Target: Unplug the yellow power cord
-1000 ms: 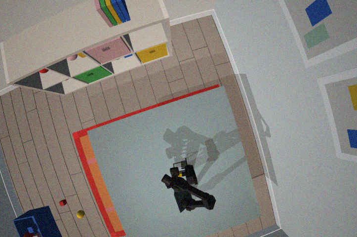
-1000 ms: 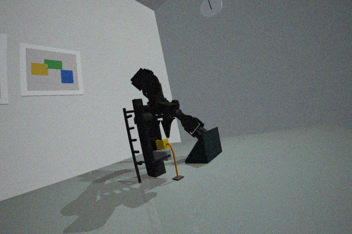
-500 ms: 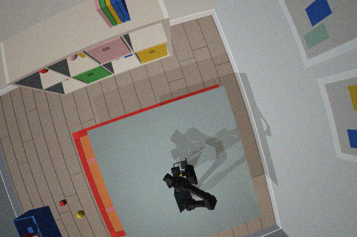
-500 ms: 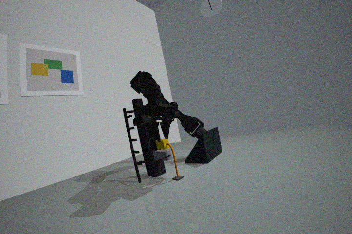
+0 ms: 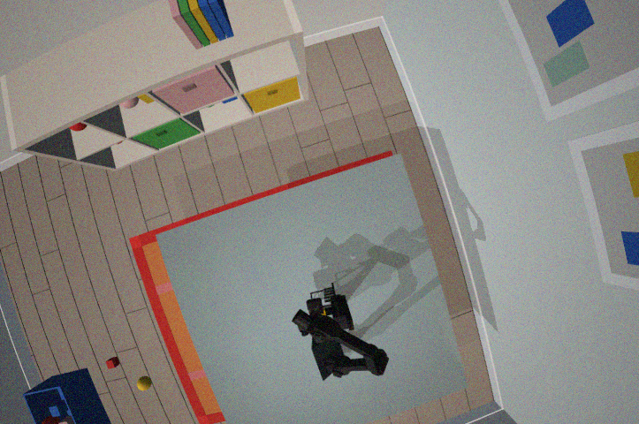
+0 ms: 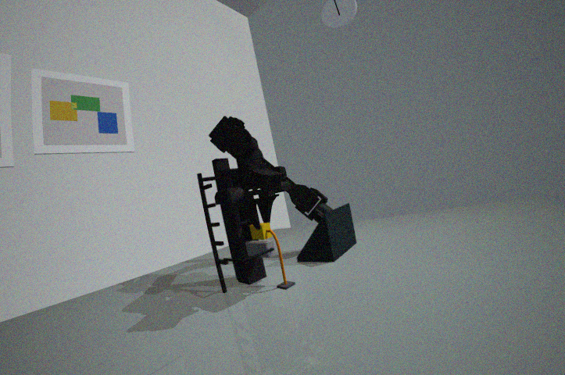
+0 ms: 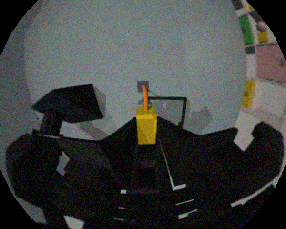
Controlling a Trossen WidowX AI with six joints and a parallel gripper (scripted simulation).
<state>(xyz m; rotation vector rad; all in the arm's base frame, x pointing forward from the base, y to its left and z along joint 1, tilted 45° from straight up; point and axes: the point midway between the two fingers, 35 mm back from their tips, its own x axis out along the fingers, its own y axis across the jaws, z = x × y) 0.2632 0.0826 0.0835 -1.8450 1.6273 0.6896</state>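
My gripper tip is now 3 cm to the left of the yellow plug. From my gripper tip the other things lie so: small dark pad: 14 cm below, 4 cm to the left.
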